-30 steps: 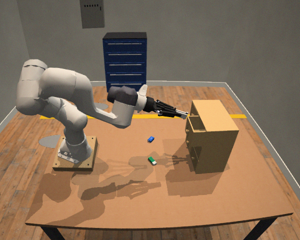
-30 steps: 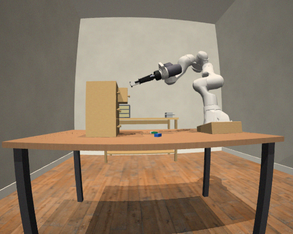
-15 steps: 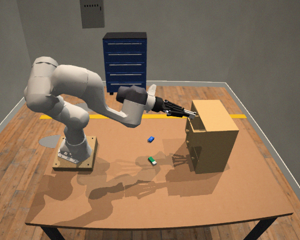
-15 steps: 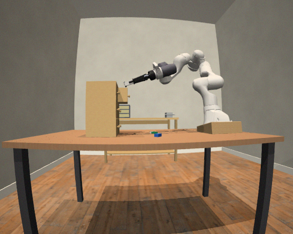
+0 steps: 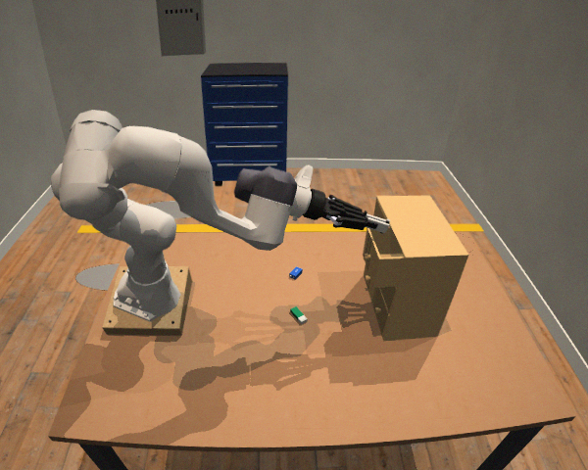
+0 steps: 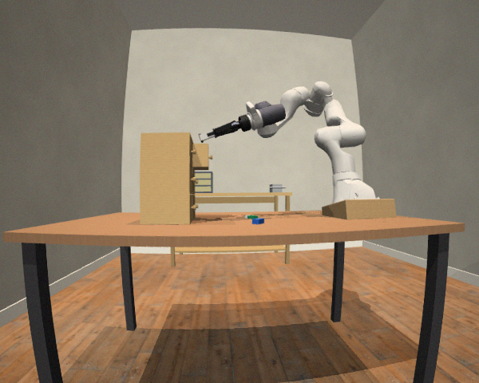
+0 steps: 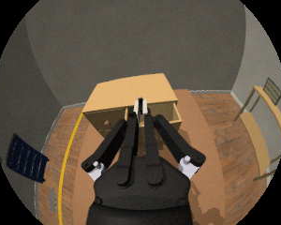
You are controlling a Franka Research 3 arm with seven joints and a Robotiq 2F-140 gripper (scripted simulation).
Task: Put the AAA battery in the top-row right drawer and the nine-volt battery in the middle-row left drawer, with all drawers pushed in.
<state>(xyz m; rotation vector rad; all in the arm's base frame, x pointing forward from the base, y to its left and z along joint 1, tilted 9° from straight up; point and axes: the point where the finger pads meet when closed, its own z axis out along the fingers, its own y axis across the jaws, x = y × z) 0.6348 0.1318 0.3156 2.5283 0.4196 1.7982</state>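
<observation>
Now: the thin black AAA battery 3 cm ahead of my hand, 1 cm to the left of it and 1 cm below it. Round my hand: green-and-white AAA battery 19 cm behind, 3 cm to the right, 37 cm below; blue nine-volt battery 24 cm behind, 17 cm to the left, 36 cm below.
</observation>
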